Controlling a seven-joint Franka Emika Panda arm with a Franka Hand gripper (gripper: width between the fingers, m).
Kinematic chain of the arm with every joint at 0, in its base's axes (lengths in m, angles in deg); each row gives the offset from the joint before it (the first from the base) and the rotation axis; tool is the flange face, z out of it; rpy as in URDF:
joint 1: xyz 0 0 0.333 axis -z
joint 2: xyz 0 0 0 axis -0.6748 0.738 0
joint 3: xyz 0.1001 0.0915 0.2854 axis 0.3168 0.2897 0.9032
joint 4: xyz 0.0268 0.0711 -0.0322 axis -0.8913 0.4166 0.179
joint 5: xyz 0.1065 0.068 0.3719 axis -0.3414 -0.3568 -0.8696
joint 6: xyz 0 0 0 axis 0.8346 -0.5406 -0.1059
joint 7: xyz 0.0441 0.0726 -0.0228 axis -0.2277 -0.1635 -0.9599
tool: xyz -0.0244 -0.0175 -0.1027 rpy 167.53 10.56 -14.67
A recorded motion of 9 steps. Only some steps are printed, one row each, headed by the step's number.
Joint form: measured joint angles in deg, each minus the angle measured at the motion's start. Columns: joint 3, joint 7, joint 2, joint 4, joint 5, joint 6, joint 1.
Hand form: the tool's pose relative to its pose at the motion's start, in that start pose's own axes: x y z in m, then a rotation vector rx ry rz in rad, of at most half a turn. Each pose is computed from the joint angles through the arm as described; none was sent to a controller.
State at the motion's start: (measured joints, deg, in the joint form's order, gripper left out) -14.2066 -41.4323 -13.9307 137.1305 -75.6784 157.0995 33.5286
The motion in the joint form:
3: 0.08 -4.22 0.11 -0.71 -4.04 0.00 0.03
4: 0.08 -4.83 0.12 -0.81 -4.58 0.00 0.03
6: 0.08 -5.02 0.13 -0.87 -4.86 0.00 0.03
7: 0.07 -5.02 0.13 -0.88 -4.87 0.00 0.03
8: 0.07 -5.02 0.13 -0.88 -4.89 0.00 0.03
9: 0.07 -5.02 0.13 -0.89 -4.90 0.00 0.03
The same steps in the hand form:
3: 0.0011 -0.0012 -0.0008 0.0199 -0.0072 -0.0060
4: 0.0013 -0.0014 -0.0010 0.0228 -0.0080 -0.0076
6: 0.0014 -0.0015 -0.0011 0.0244 -0.0085 -0.0062
7: 0.0014 -0.0016 -0.0011 0.0246 -0.0084 -0.0059
8: 0.0015 -0.0016 -0.0011 0.0247 -0.0085 -0.0055
9: 0.0015 -0.0017 -0.0011 0.0248 -0.0085 -0.0054

